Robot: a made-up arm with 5 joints. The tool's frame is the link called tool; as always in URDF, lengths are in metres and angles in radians. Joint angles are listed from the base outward. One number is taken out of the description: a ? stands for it. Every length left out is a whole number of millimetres.
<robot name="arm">
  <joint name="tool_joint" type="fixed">
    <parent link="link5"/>
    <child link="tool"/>
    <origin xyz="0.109 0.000 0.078" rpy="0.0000 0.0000 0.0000"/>
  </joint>
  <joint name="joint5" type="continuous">
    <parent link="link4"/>
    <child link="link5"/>
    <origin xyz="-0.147 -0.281 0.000" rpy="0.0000 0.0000 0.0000"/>
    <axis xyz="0 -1 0"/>
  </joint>
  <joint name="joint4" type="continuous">
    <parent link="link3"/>
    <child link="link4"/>
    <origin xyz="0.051 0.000 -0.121" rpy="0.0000 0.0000 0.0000"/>
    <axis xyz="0 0 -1"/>
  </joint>
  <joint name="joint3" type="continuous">
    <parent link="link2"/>
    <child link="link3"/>
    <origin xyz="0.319 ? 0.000" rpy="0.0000 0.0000 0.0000"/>
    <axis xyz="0 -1 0"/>
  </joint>
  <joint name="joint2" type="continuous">
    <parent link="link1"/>
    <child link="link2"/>
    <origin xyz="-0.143 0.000 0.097" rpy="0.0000 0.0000 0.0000"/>
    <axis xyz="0 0 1"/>
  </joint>
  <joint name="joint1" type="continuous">
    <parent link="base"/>
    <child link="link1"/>
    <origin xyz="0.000 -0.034 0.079" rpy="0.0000 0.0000 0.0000"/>
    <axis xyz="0 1 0"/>
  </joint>
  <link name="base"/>
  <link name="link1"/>
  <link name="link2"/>
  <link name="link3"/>
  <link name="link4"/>
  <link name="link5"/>
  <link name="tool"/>
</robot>
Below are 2 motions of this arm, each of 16 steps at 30 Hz.
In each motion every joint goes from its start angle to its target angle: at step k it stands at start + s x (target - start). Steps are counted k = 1, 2, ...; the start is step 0. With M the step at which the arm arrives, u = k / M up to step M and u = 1 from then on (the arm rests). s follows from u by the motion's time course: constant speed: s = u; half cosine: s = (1 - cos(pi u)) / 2; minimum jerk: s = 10 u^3 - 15 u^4 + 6 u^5.
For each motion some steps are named. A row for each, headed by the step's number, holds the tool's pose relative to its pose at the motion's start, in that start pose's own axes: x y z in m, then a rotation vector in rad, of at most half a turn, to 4 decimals.
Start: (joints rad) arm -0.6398 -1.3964 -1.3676 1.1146 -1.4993
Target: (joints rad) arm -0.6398 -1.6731 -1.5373 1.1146 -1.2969
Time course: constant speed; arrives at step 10
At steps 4, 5, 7, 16:
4: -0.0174 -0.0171 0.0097 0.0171 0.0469 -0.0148
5: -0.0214 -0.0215 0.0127 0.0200 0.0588 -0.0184
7: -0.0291 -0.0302 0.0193 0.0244 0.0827 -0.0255
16: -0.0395 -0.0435 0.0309 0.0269 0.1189 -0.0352

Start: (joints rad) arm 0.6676 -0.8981 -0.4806 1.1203 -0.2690
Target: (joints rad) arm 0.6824 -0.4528 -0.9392 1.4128 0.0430
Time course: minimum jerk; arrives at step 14
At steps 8, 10, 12, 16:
8: -0.1176 0.0204 0.0621 -0.3384 -0.2518 -0.0154
10: -0.1631 0.0310 0.0768 -0.4583 -0.3685 -0.0137
12: -0.1887 0.0370 0.0823 -0.5228 -0.4378 -0.0111
16: -0.1937 0.0382 0.0831 -0.5351 -0.4515 -0.0104

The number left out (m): 0.034
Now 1 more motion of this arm.
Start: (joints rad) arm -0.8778 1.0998 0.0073 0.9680 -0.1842
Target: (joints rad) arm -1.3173 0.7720 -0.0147 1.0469 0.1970
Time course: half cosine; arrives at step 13
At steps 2, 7, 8, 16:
2: -0.0032 -0.0027 0.0025 -0.0001 -0.0462 -0.0235
7: -0.0386 -0.0208 0.0157 0.0028 -0.4528 -0.2283
8: -0.0482 -0.0235 0.0162 0.0045 -0.5470 -0.2761
16: -0.0752 -0.0275 0.0120 0.0117 -0.8046 -0.4094

